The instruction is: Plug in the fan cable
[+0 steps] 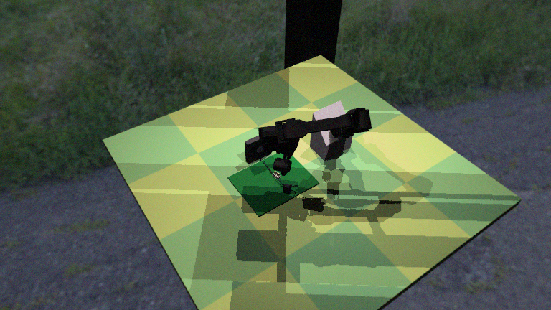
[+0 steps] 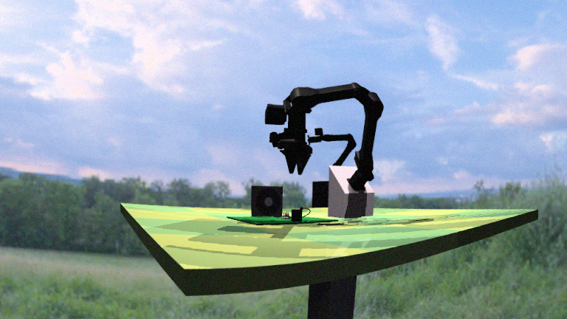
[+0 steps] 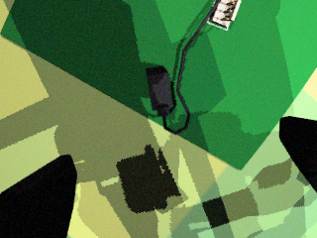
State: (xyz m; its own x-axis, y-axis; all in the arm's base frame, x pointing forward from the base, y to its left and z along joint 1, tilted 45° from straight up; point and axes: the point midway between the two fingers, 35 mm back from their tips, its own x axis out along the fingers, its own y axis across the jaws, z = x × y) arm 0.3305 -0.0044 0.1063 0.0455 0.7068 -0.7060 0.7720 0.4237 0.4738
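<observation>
The black plug is 13 cm below my gripper tip and 1 cm behind it. Round my gripper tip: green board 17 cm below, 8 cm to the right; then black fan 22 cm to the right, 10 cm below, 3 cm behind.
</observation>
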